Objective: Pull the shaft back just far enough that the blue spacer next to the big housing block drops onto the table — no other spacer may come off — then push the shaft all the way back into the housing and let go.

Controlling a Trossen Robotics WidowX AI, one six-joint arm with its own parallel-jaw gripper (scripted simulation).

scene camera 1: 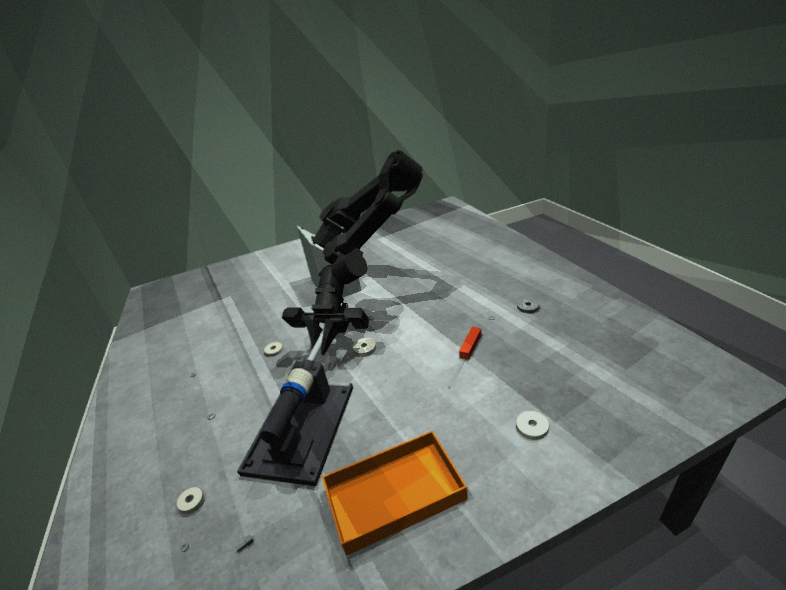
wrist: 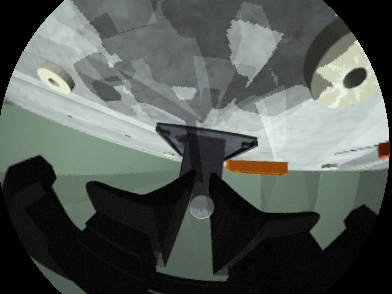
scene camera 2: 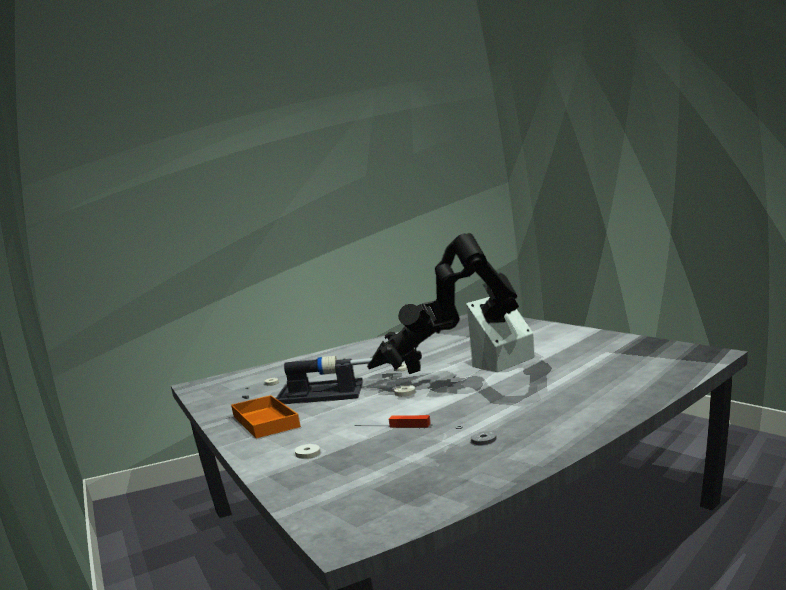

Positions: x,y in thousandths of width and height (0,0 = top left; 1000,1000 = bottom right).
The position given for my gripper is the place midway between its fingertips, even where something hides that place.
My gripper shows in scene camera 1 (405,601), in the wrist view (517,597) and in scene camera 2 (469,623).
